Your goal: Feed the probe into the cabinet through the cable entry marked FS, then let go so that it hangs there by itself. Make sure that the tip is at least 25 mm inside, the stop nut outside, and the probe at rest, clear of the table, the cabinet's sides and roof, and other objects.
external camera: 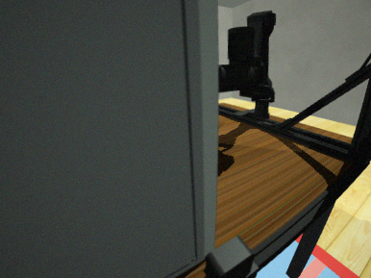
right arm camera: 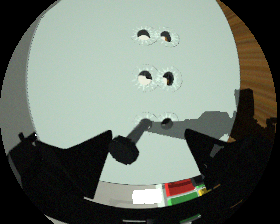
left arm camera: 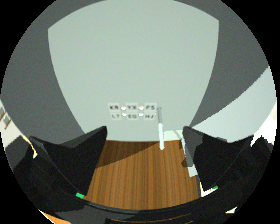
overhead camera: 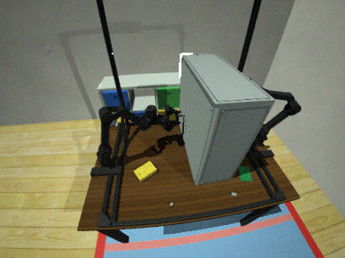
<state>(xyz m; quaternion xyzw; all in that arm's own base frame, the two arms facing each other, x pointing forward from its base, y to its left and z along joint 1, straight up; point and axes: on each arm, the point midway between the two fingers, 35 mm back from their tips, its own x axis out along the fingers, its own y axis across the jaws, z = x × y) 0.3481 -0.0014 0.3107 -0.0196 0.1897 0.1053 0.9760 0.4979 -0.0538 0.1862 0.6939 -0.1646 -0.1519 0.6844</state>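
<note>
My right gripper is now 100 mm to the right of the probe and 10 mm above it.
</note>
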